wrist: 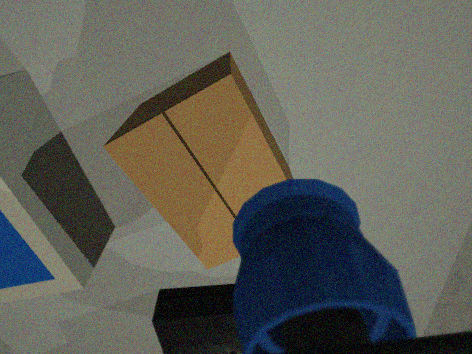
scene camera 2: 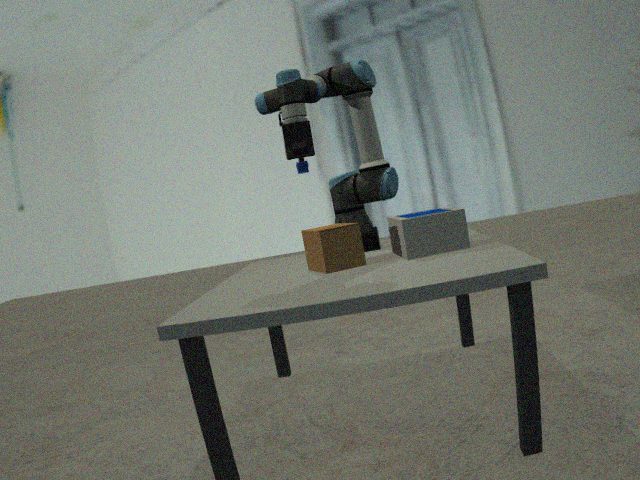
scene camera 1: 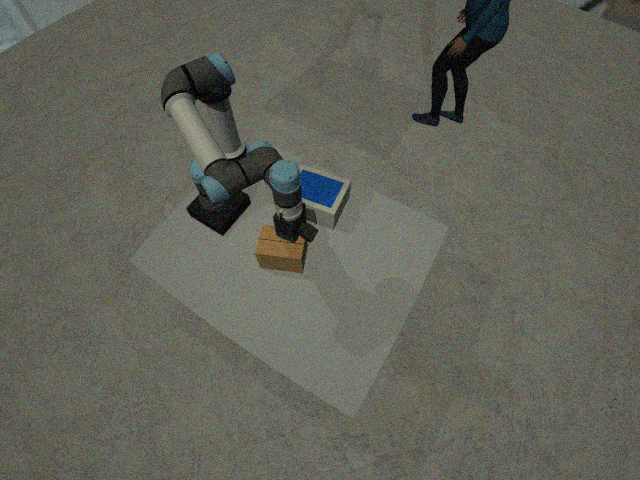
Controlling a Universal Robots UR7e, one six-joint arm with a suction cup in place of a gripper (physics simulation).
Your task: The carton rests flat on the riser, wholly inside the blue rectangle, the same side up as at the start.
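Places are measured from the arm's base along level axes (x ahead, y left, z up), in millimetres.
Pixels of known places: hand, tool point: point(wrist: 295, 233) point(scene camera 2: 303, 172).
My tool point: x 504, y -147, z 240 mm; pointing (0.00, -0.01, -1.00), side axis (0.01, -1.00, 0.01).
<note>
Behind a point stands the place of what it marks.
The orange-brown carton point(scene camera 1: 281, 254) @(x 440, y -147, z 64 mm) point(scene camera 2: 341, 248) @(x 498, y -76, z -1 mm) point(wrist: 200, 165) @(x 440, y -89, z 62 mm) sits flat on the table, apart from the riser, with a dark seam line along its top. The riser point(scene camera 1: 342, 202) @(x 538, y 208, z 18 mm) point(scene camera 2: 436, 236) @(x 538, y 209, z -13 mm) point(wrist: 67, 275) @(x 319, y 109, z 54 mm) is a pale grey block beside it. The blue rectangle point(scene camera 1: 321, 188) @(x 435, y 212, z 54 mm) point(scene camera 2: 423, 212) @(x 376, y 212, z 54 mm) point(wrist: 20, 257) @(x 358, y 148, z 54 mm) lies on the riser's top with no carton on it; the arm covers part of it in scene camera 1. My suction gripper point(scene camera 2: 302, 172) point(wrist: 297, 192) is open and holds nothing. Its blue cup hangs well above the carton, with a wide gap in scene camera 2.
The grey table point(scene camera 1: 248, 310) @(x 397, y -370, z -66 mm) point(scene camera 2: 361, 304) @(x 974, y -70, z -83 mm) bears the carton and riser. The arm's dark base point(scene camera 1: 219, 210) @(x 57, y -53, z -1 mm) point(scene camera 2: 370, 238) @(x 129, y 48, z -21 mm) stands behind the carton in scene camera 2. A person point(scene camera 1: 454, 62) stands on the floor beyond the table in scene camera 1.
</note>
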